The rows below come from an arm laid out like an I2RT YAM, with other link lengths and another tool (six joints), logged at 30 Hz.
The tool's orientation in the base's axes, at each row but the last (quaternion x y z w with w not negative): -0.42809, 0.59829, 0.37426, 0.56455; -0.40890, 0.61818, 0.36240, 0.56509; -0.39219, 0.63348, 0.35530, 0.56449; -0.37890, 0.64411, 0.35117, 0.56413; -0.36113, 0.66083, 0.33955, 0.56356; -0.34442, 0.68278, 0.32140, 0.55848; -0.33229, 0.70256, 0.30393, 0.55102; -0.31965, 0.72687, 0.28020, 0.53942; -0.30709, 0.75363, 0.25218, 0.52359; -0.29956, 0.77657, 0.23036, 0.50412; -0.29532, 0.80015, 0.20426, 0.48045; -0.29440, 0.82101, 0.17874, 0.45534; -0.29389, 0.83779, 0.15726, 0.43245
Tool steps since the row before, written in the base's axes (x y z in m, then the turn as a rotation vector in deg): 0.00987, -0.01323, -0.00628, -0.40, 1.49, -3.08; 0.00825, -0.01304, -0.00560, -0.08, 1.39, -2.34; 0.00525, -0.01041, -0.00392, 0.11, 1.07, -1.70; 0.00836, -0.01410, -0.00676, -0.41, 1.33, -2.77; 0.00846, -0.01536, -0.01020, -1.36, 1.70, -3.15; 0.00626, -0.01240, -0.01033, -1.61, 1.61, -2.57; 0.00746, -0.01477, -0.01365, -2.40, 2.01, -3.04; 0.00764, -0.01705, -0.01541, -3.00, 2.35, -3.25; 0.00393, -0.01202, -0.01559, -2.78, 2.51, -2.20; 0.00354, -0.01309, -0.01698, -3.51, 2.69, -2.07; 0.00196, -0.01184, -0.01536, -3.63, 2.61, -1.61; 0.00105, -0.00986, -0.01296, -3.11, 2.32, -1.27; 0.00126, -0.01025, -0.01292, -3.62, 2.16, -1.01
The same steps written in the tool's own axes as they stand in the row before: 0.00748, -0.01368, -0.00830, 2.93, 1.01, 1.50; 0.00660, -0.01273, -0.00800, 2.20, 0.67, 1.46; 0.00460, -0.00932, -0.00657, 1.58, 0.36, 1.19; 0.00737, -0.01413, -0.00777, 2.66, 0.91, 1.31; 0.01067, -0.01551, -0.00755, 3.10, 1.90, 1.20; 0.01068, -0.01265, -0.00507, 2.57, 2.09, 0.89; 0.01399, -0.01559, -0.00461, 3.12, 2.93, 0.85; 0.01598, -0.01771, -0.00418, 3.39, 3.60, 0.80; 0.01607, -0.01199, -0.00088, 2.31, 3.61, 0.71; 0.01758, -0.01277, 0.00019, 2.38, 4.25, 0.31; 0.01622, -0.01076, 0.00103, 2.03, 4.30, -0.03; 0.01378, -0.00853, 0.00190, 1.62, 3.75, -0.03; 0.01364, -0.00888, 0.00294, 1.70, 3.95, -0.59
